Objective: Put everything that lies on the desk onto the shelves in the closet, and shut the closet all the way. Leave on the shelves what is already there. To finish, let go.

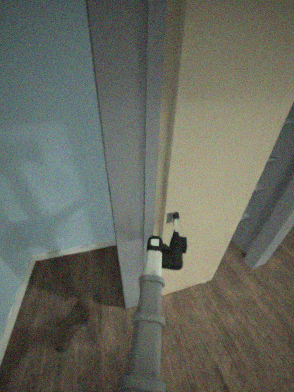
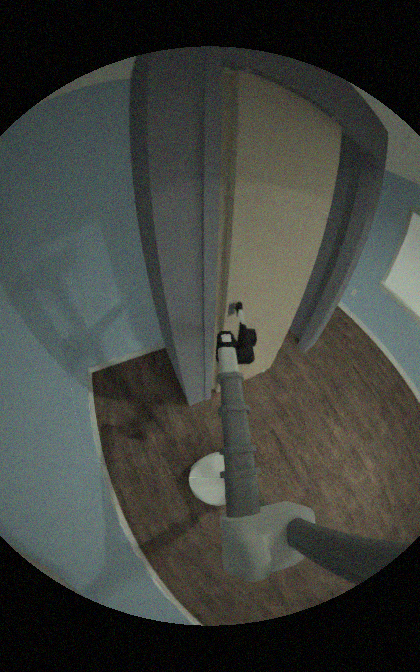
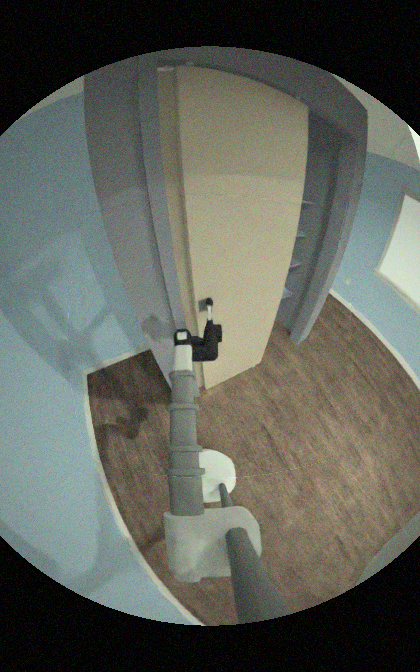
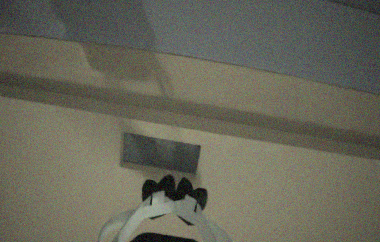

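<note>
The closet's cream sliding door (image 1: 220,125) (image 2: 280,200) (image 3: 240,200) (image 4: 300,200) covers the left and middle of the opening. A cream strip runs between its left edge and the grey frame. To its right the closet is open, and the ends of grey shelves (image 3: 294,266) show there. A dark rectangular recessed handle (image 1: 169,218) (image 3: 202,305) (image 4: 160,154) is near the door's left edge. My gripper (image 1: 175,216) (image 2: 239,305) (image 3: 209,302) (image 4: 174,190) is shut and empty, its tips just beside the recess. Whether they touch the door I cannot tell. The desk does not show.
The grey closet frame (image 1: 122,150) (image 2: 175,200) (image 3: 117,200) stands left of the door, and its right post (image 1: 272,235) (image 3: 327,265) beyond the opening. A blue wall (image 1: 45,100) (image 2: 55,400) (image 3: 45,425) runs along the left. A white round base (image 2: 207,479) (image 3: 218,475) is below my arm.
</note>
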